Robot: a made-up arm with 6 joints.
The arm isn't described. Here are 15 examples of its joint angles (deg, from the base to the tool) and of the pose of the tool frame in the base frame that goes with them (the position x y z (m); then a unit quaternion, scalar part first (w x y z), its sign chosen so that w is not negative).
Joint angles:
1: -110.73 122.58 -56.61 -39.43 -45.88 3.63
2: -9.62 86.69 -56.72 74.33 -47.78 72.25
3: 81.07 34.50 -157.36 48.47 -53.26 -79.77
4: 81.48 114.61 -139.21 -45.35 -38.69 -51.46
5: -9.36 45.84 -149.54 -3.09 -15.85 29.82
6: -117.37 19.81 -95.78 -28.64 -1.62 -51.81
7: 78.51 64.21 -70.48 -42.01 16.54 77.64
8: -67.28 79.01 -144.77 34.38 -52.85 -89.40
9: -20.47 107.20 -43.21 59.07 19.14 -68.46
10: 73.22 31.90 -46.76 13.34 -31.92 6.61
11: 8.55 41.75 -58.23 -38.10 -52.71 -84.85
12: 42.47 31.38 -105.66 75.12 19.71 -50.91
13: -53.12 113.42 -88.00 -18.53 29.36 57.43
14: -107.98 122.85 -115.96 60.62 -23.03 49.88
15: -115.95 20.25 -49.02 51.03 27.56 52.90
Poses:
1: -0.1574 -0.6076 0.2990 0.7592 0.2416 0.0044 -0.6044
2: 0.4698 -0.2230 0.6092 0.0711 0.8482 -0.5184 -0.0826
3: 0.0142 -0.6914 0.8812 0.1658 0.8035 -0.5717 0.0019
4: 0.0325 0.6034 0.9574 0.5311 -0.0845 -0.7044 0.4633
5: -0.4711 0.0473 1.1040 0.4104 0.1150 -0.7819 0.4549
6: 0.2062 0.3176 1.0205 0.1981 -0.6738 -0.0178 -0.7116
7: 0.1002 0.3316 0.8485 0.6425 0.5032 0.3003 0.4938
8: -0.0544 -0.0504 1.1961 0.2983 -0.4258 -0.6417 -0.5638
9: 0.4787 -0.2292 0.3073 0.7730 0.3846 0.4970 -0.0866
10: 0.0721 0.0236 0.8756 0.5092 0.5775 -0.1134 0.6279
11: 0.0753 0.0739 0.9069 0.5717 -0.5993 -0.5545 -0.0805
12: -0.1648 -0.2429 1.0968 0.4936 0.4162 -0.3431 0.6822
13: 0.4153 -0.5943 0.5101 0.5602 0.6054 -0.0317 -0.5644
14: -0.3258 -0.7337 0.6670 0.2121 0.3354 -0.8947 -0.2052
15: -0.0062 0.0017 0.8135 0.3877 0.5236 -0.7317 -0.2004
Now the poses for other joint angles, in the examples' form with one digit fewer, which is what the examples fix.
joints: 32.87 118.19 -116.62 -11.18 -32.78 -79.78
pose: 0.617 0.405 0.795 0.821 -0.373 -0.381 0.204
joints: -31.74 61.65 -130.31 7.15 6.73 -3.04
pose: -0.050 -0.005 1.220 0.812 0.083 -0.578 0.026
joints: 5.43 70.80 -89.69 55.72 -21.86 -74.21
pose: 0.343 -0.076 1.023 0.931 0.161 -0.327 0.003
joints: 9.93 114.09 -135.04 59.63 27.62 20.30
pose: 0.699 0.079 0.898 0.524 0.794 0.130 0.281
